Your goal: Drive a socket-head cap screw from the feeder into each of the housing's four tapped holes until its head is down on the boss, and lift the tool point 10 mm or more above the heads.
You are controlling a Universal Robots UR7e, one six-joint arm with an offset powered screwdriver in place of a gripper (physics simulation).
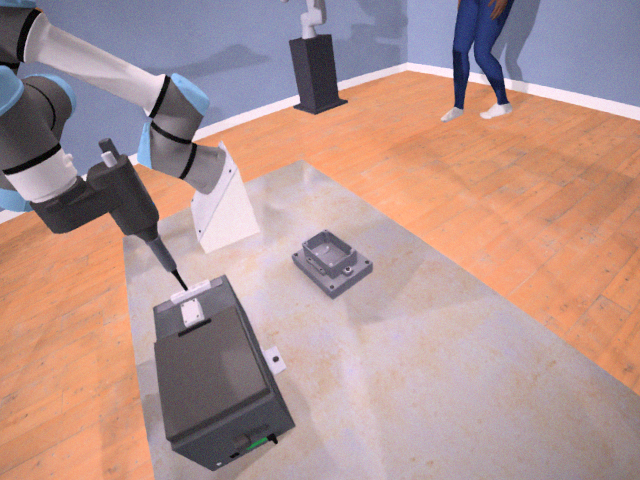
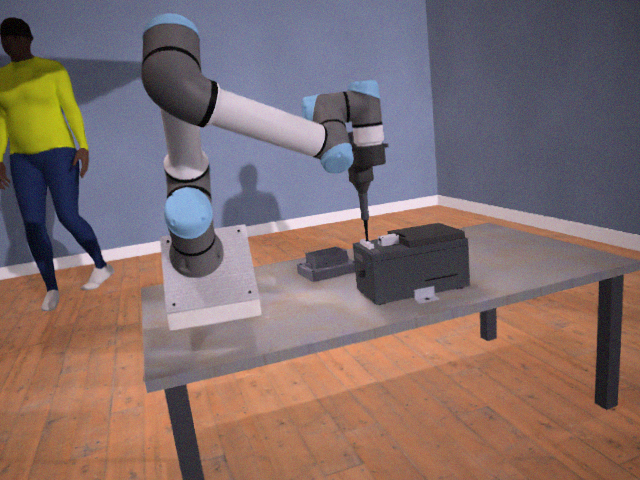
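The screwdriver [image 1: 186,288] [image 2: 367,239] is my gripper and has no fingers. Its thin black bit points down, with the tip at the white strip [image 1: 202,289] on the feeder's near-robot end. Whether a screw is on the tip is too small to tell. The dark box-shaped feeder [image 1: 211,361] [image 2: 413,273] stands on the table, with a small white block [image 1: 191,312] [image 2: 388,239] on top. The grey housing [image 1: 332,283] [image 2: 326,270] stands apart from the tool, an open box on a wider base. Small dark spots show at its corners; holes and screw heads cannot be told apart.
The table [image 1: 413,361] [image 2: 310,320] carries the arm's white slanted mount [image 1: 232,222] [image 2: 214,310]. A white bracket [image 1: 275,359] [image 2: 425,295] sticks out at the feeder's side. A person [image 1: 478,51] [image 2: 43,113] stands on the floor beyond the table. A dark pedestal [image 1: 315,74] stands by the wall.
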